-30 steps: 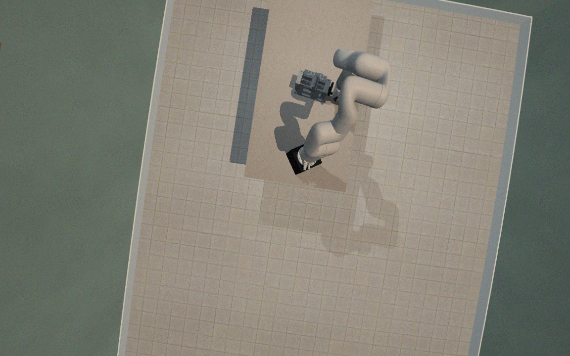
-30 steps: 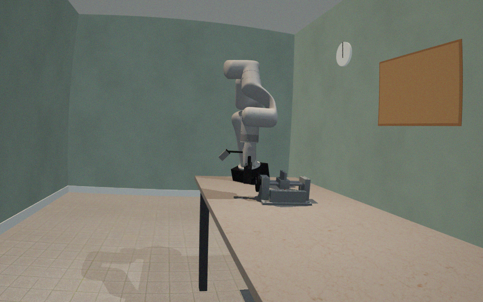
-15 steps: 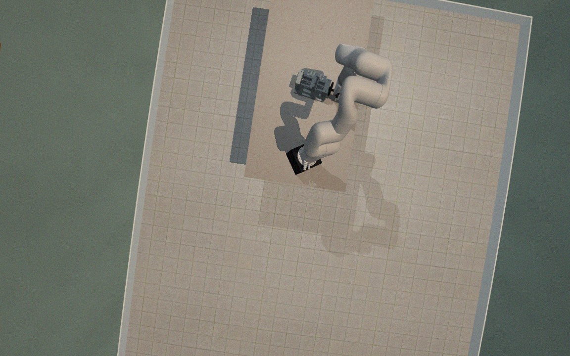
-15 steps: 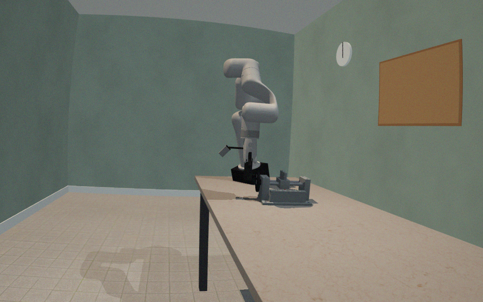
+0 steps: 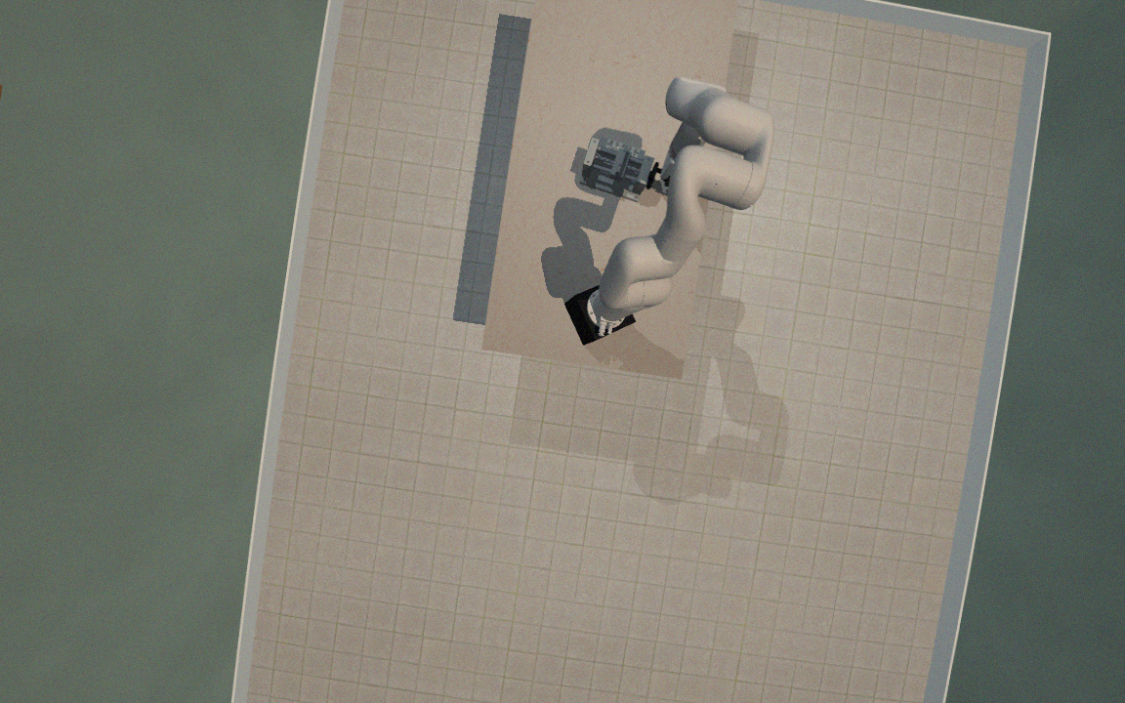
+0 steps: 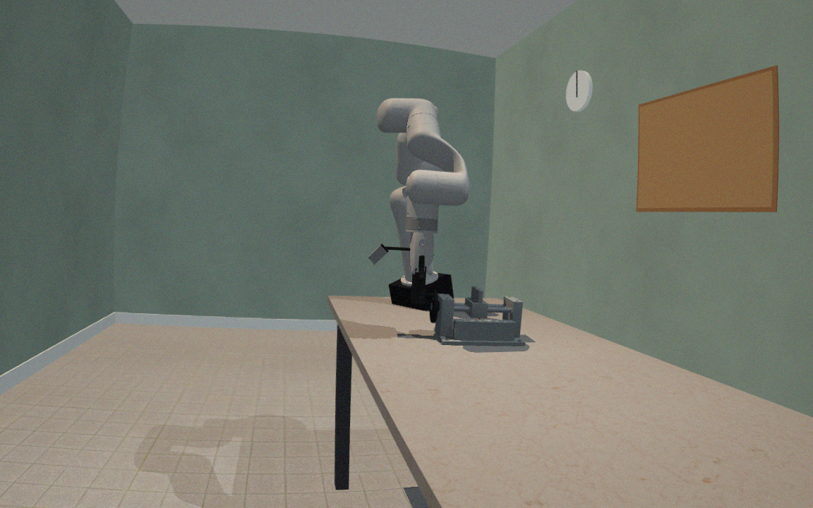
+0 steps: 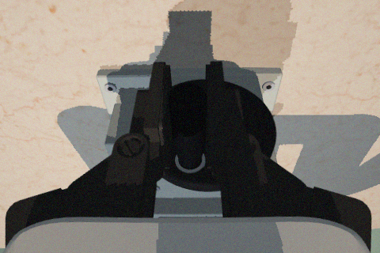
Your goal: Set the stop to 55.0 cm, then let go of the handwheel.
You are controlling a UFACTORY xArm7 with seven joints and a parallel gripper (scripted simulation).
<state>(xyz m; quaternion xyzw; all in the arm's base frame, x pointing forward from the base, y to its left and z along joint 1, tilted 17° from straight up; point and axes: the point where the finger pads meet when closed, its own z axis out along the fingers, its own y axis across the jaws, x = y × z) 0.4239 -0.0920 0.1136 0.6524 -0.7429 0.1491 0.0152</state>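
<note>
Right now the stop block is 2 cm ahead of my hand, 14 cm to the left of it and 1 cm below it. The rest, counted from my hand: crank handle 1 cm to the left; black handwheel 2 cm to the left, 1 cm below.
</note>
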